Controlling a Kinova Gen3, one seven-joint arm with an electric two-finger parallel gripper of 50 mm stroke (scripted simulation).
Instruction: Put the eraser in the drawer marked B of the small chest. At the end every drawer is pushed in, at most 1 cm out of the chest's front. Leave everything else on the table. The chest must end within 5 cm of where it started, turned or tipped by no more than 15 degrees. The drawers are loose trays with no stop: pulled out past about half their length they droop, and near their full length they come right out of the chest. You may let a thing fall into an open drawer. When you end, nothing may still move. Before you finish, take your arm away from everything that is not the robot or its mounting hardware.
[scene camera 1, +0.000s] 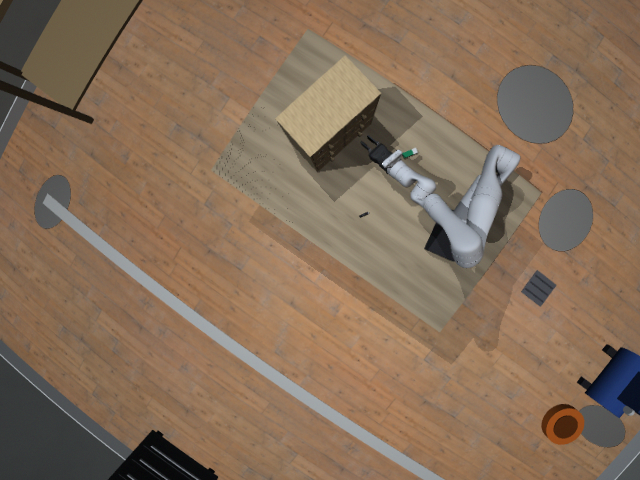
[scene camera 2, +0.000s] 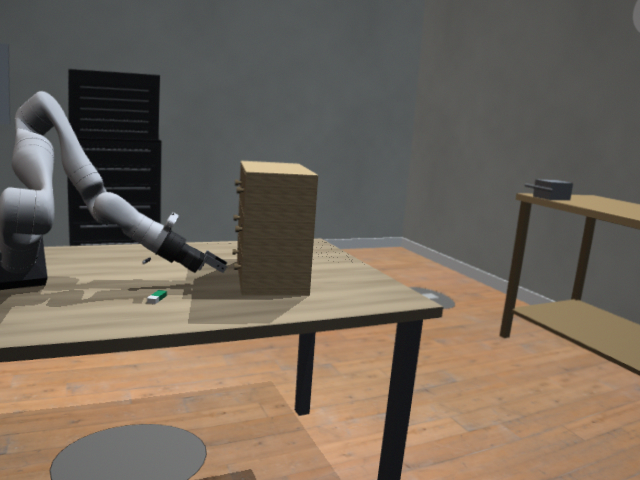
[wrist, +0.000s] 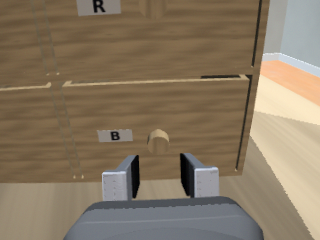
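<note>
My gripper is there in the pictures, and the wrist view shows it as well. A wooden chest is in the pictures too.
</note>
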